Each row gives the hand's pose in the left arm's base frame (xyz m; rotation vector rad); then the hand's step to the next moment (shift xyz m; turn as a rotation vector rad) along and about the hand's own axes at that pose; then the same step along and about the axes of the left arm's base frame.
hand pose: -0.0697 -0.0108 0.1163 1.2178 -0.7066 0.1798
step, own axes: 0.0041 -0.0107 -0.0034 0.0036 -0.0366 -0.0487
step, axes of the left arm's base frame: 0.0098 -0.0018 -0.0067 0.0401 0.0298 -0.0350
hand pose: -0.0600 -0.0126 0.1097 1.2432 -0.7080 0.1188
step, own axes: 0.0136 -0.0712 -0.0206 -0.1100 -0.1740 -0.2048
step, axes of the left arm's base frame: 0.0516 -0.0101 -0.0540 0.0797 0.1545 -0.2326
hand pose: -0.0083 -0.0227 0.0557 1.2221 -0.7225 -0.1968
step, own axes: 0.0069 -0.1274 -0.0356 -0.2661 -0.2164 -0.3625
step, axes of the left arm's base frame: 0.0566 -0.0210 -0.1179 0.0650 0.3423 -0.3573
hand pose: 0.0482 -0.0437 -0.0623 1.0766 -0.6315 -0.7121
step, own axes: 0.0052 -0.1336 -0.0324 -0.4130 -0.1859 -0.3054
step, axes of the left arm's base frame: 0.0003 -0.0263 -0.1350 -0.0630 0.4339 -0.3258
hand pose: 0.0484 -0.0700 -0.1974 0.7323 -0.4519 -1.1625
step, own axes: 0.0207 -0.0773 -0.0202 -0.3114 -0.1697 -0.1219
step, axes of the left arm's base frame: -0.0303 -0.0299 -0.0707 -0.1392 0.2904 -0.1922
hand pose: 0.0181 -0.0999 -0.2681 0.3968 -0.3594 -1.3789
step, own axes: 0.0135 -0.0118 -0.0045 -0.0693 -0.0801 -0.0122
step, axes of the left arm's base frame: -0.0060 -0.0148 -0.0093 -0.0748 0.0576 -0.0497
